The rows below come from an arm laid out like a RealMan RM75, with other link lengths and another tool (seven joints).
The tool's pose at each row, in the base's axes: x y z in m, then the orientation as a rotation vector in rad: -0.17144 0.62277 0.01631 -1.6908 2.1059 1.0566; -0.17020 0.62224 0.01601 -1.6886 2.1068 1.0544; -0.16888 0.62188 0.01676 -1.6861 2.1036 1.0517; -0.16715 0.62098 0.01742 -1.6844 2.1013 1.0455; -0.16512 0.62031 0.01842 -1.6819 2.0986 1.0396; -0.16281 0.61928 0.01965 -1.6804 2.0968 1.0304; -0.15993 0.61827 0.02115 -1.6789 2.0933 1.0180; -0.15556 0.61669 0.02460 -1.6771 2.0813 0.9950; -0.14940 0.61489 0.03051 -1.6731 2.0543 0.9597; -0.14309 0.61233 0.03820 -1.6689 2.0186 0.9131; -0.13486 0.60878 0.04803 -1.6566 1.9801 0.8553; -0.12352 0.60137 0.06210 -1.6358 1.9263 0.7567; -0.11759 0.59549 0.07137 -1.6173 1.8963 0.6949
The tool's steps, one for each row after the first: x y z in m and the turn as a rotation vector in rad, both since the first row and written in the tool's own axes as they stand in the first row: 0.00020 -0.00129 -0.00044 0.0023 -0.0006 0.0008; -0.00037 -0.00225 -0.00153 0.0056 -0.0035 -0.0011; -0.00061 -0.00365 -0.00302 0.0108 -0.0050 -0.0033; -0.00131 -0.00519 -0.00467 0.0163 -0.0071 -0.0055; -0.00197 -0.00692 -0.00679 0.0235 -0.0076 -0.0080; -0.00297 -0.00907 -0.00923 0.0331 -0.0086 -0.0123; -0.00515 -0.01188 -0.01379 0.0514 -0.0126 -0.0242; -0.00916 -0.01543 -0.02068 0.0812 -0.0242 -0.0476; -0.01370 -0.01848 -0.02937 0.1202 -0.0380 -0.0790; -0.01935 -0.02255 -0.04071 0.1708 -0.0555 -0.1122; -0.02556 -0.02814 -0.05836 0.2557 -0.0762 -0.1611; -0.02844 -0.03046 -0.07028 0.3111 -0.0892 -0.1875
